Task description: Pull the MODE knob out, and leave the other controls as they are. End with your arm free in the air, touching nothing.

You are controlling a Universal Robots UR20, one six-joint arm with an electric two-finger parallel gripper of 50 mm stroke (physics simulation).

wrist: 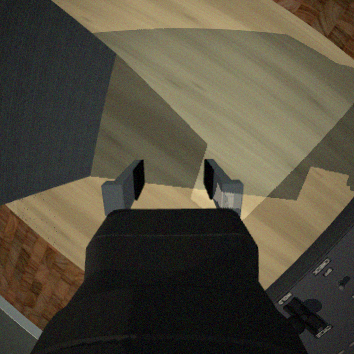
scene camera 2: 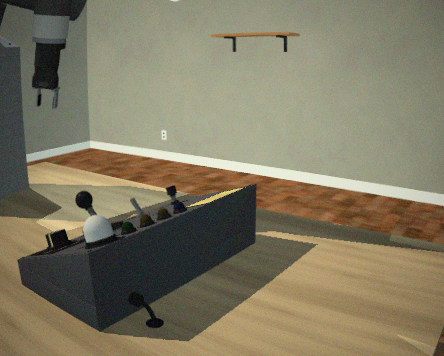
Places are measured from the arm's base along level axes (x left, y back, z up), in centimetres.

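Pixels of known places: gripper, between the fingertips: (wrist: 173, 171) (scene camera 2: 46, 106).
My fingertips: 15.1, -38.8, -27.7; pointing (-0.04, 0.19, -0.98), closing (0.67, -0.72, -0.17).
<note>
For each thing: its top centre in the pictures, then the offset to it from my fingertips, as dx, dy, dz. "pt": a spot on its surface instead. Level surfaces: height alone.
- stem, a spot on its surface: (scene camera 2: 171, 191) pt +12.9, -43.3, -20.5
- black ball lever, centre of its top: (scene camera 2: 83, 191) (wrist: 298, 332) -10.8, -40.8, -15.8
- white dome, a spot on its surface: (scene camera 2: 98, 229) pt -21.9, -65.4, -15.2
- grey toggle, centre of its top: (scene camera 2: 136, 198) +1.7, -43.6, -19.7
- green button, a spot on its surface: (scene camera 2: 128, 227) pt -14.7, -63.8, -17.1
- blue button, a spot on its surface: (scene camera 2: 179, 206) pt -0.5, -61.6, -17.0
- black block switch, centre of its top: (scene camera 2: 56, 229) -22.0, -47.9, -20.0
- curved black piece, a spot on its surface: (scene camera 2: 146, 306) pt -17.4, -71.1, -29.3
- wooden table, height of its surface: dz -32.3
A dark sloped control console (scene camera 2: 175, 252) (wrist: 337, 300) stands on the table; part of it shows at the lower right in the wrist view. A small black knob on a stem (scene camera 2: 171, 191) stands up near its far end. I cannot read any label, so I cannot tell which control is MODE. A black ball lever (scene camera 2: 84, 200), a white dome (scene camera 2: 98, 229), a grey toggle (scene camera 2: 136, 206), a green button (scene camera 2: 128, 227), a blue button (scene camera 2: 179, 206) and a black block switch (scene camera 2: 58, 238) also show. My gripper (scene camera 2: 47, 106) (wrist: 173, 171) is open and empty, high in the air and away from the console.
A large grey block (scene camera 2: 11, 125) (wrist: 45, 100) stands at the left, near my gripper. A curved black piece (scene camera 2: 146, 306) is at the console's near side. The wooden table (scene camera 2: 350, 300) (wrist: 240, 95) lies below. A wall shelf (scene camera 2: 255, 34) hangs at the back.
</note>
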